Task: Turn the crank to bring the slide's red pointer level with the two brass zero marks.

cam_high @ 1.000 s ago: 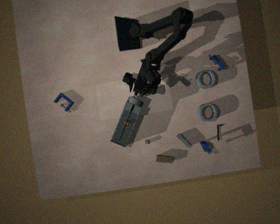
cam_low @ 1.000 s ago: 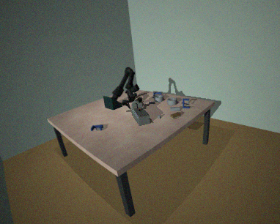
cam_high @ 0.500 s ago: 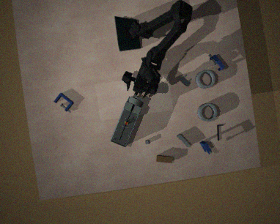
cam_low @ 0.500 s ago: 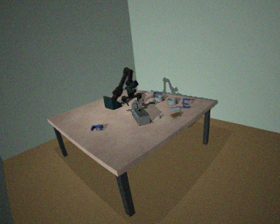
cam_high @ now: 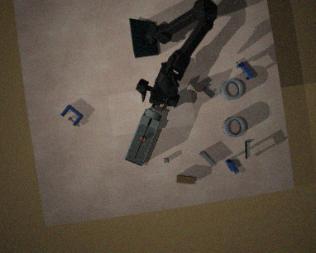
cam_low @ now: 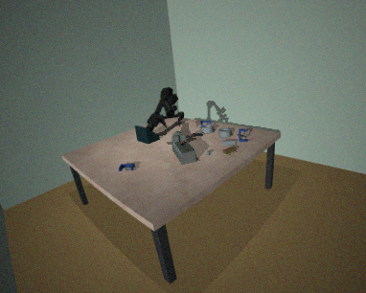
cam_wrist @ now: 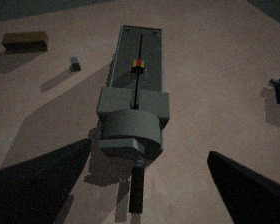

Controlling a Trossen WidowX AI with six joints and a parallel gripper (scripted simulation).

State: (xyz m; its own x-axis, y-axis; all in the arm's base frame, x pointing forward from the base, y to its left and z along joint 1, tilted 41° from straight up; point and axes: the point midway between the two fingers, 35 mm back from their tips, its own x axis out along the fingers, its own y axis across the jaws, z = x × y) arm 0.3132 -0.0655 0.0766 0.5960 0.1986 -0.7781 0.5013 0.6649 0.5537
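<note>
Right now the dark handle is 9 cm below my gripper tip, 2 cm to the left of it and 2 cm behind it. Round my gripper tip: small grey cube (27 cm ahead, 14 cm below, 4 cm to the left); red pointer (15 cm ahead, 7 cm below, 6 cm to the right); grey bar (28 cm ahead, 24 cm to the left, 14 cm below).
</note>
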